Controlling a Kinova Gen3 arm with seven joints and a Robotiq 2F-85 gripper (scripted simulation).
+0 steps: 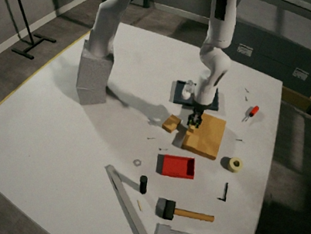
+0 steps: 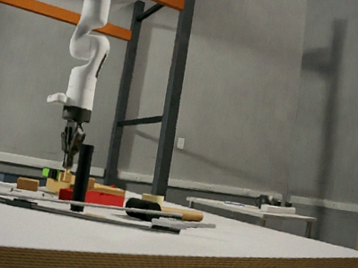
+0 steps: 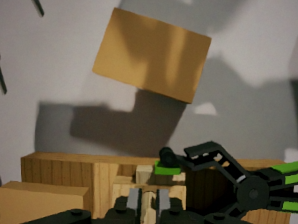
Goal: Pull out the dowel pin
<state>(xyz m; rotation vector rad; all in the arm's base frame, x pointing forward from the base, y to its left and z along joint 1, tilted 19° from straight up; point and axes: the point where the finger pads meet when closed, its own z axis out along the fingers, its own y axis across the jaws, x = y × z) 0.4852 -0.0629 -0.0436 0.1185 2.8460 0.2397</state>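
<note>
Right now my hand is 2 cm above the dowel pin. From my hand the other things lie so: pale wooden block 4 cm below; wooden bench board 6 cm ahead, 6 cm below; tan wooden block 9 cm behind, 1 cm to the left, 7 cm below.
</note>
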